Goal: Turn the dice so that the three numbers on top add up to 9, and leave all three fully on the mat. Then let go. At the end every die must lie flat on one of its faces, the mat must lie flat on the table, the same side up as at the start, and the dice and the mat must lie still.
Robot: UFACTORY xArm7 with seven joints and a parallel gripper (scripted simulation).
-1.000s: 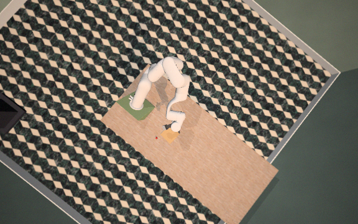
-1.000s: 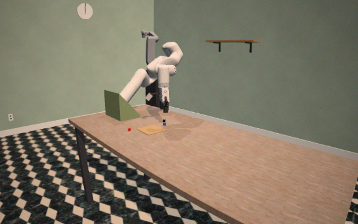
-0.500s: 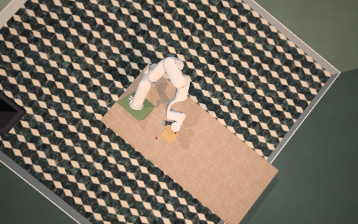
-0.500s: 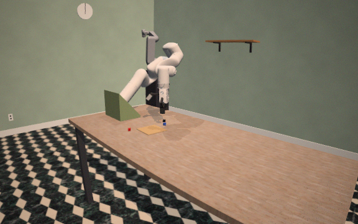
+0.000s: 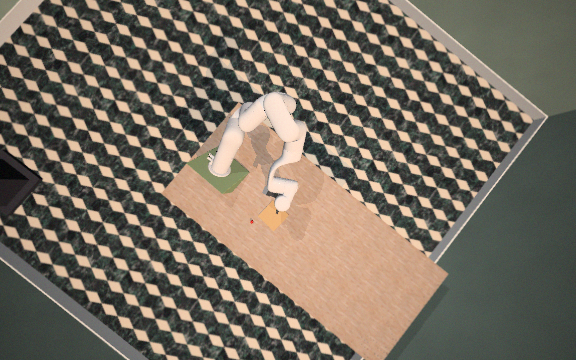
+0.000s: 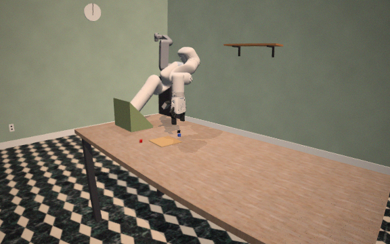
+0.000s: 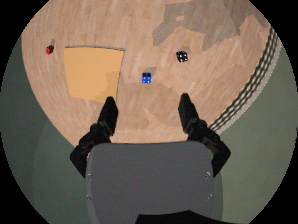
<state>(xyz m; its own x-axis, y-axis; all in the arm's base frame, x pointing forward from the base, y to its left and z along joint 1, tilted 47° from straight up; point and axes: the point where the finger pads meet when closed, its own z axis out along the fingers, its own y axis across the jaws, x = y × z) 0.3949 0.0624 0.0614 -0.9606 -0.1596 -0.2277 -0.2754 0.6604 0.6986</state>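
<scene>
Right now the blue die is 9 cm below my hand and 1 cm ahead of it. Round my hand: black die (9 cm below, 5 cm to the left, 5 cm behind); tan mat (12 cm to the right, 9 cm below, 3 cm ahead); red die (24 cm to the right, 9 cm below, 6 cm behind).
</scene>
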